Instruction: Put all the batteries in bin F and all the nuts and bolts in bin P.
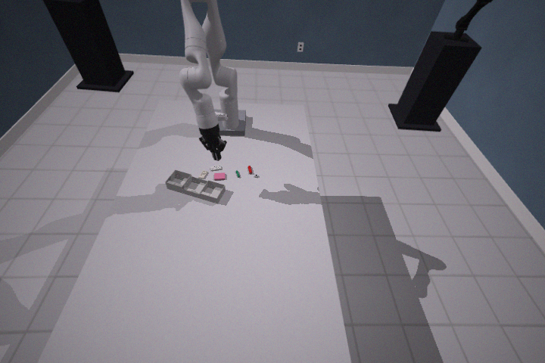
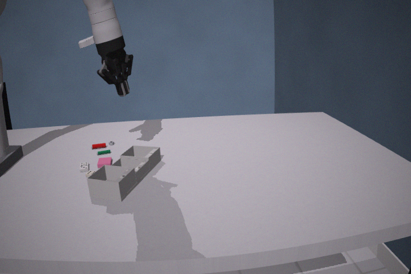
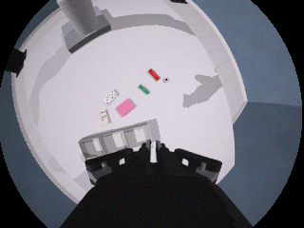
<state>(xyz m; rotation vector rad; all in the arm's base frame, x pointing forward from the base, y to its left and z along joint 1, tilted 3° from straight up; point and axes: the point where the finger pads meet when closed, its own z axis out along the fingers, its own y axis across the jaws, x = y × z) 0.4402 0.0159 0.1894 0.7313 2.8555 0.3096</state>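
Right now the grey three-part bin is 2 cm ahead of my hand, 11 cm to the right of it and 19 cm below it. From my hand the other things lie so: pink block 7 cm behind, 2 cm to the right, 20 cm below; green battery 10 cm behind, 7 cm to the left, 20 cm below; cream domino-like tile 8 cm behind, 10 cm to the right, 20 cm below.
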